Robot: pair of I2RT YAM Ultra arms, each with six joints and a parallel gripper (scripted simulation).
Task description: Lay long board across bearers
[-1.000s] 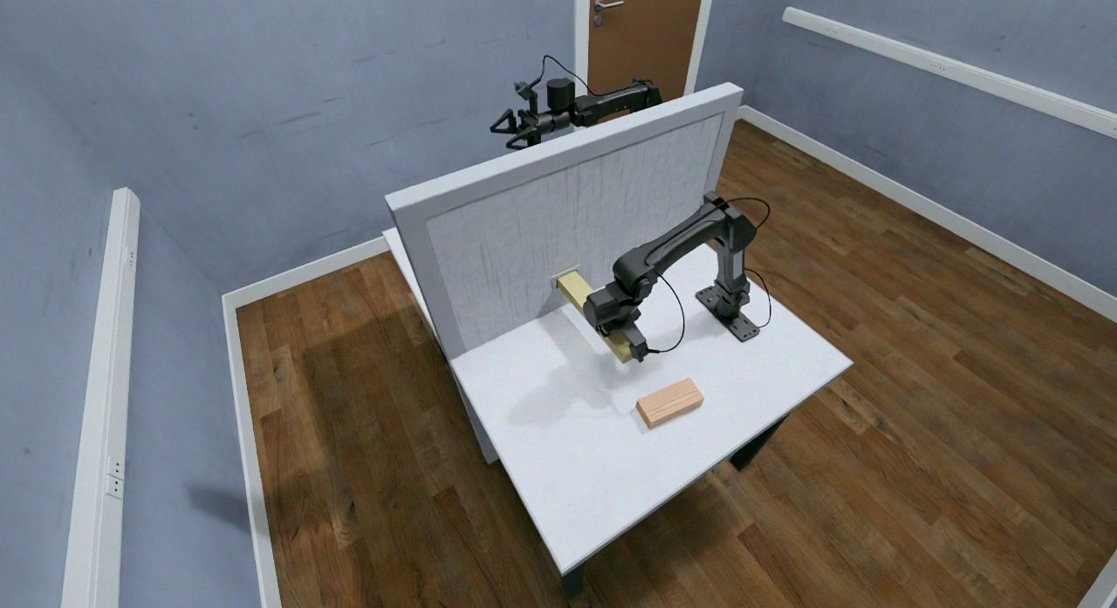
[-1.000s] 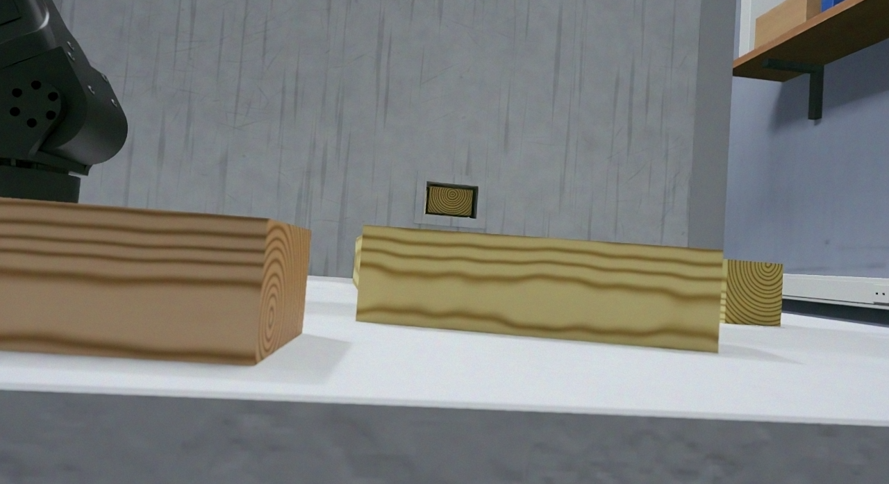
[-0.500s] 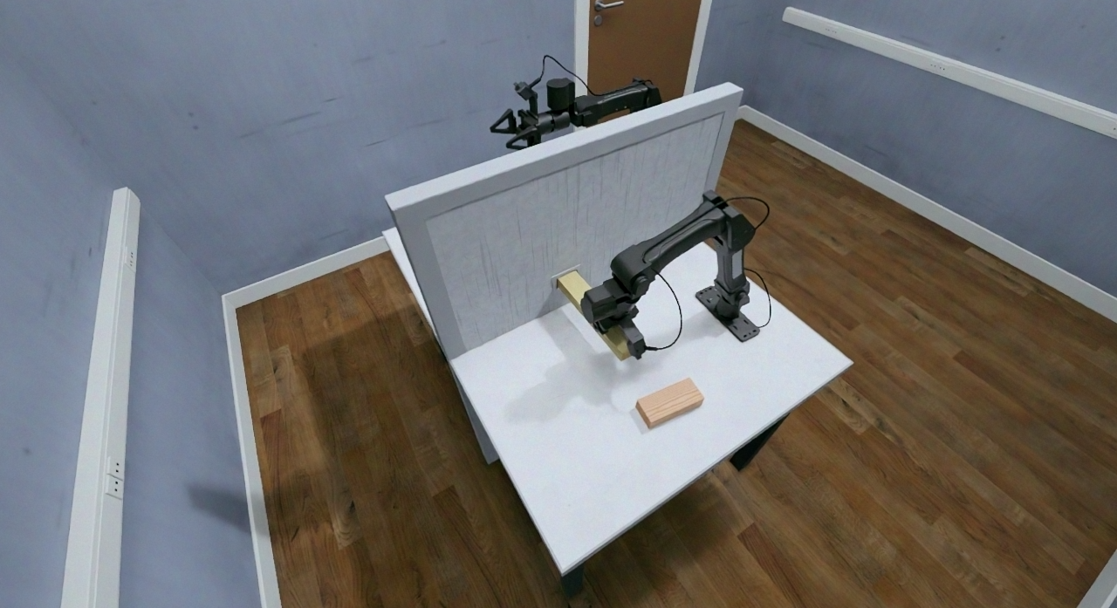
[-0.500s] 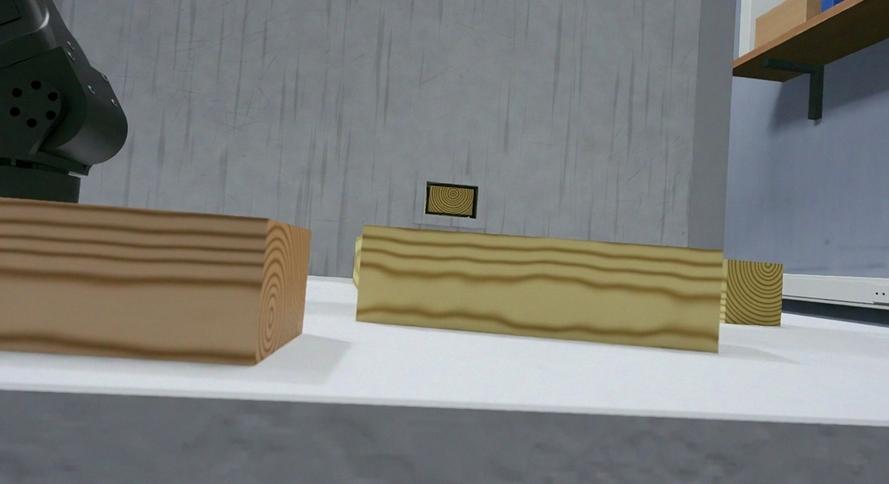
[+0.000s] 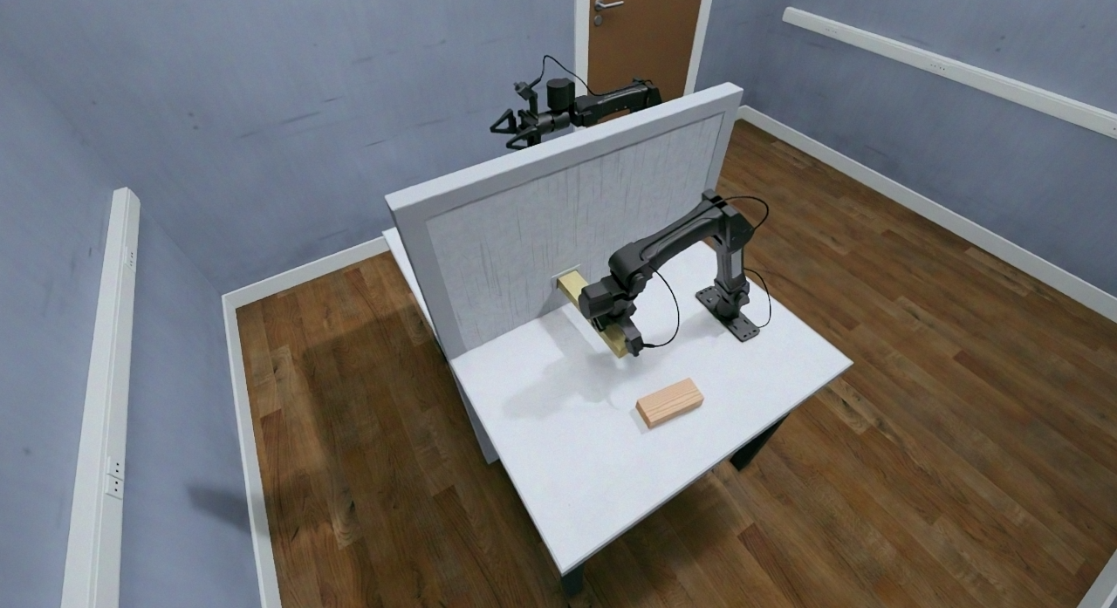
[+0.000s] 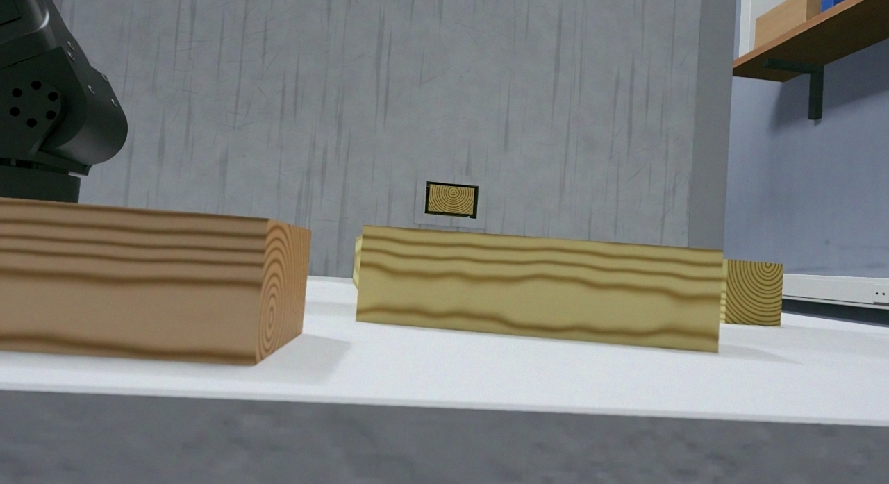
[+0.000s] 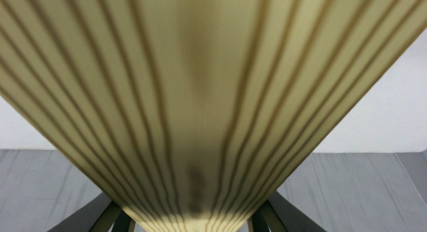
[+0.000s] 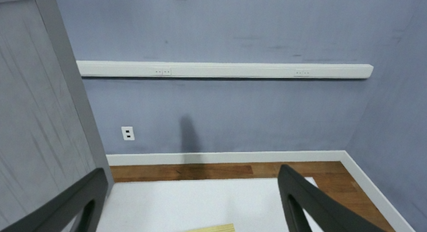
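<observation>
Now: left hand 60 mm to the left of the long pale board. Also, from my left hand: brown offcut (30 mm behind, 240 mm to the left, 90 mm below); then pale wooden bearer (170 mm ahead, 430 mm to the right, 80 mm below).
</observation>
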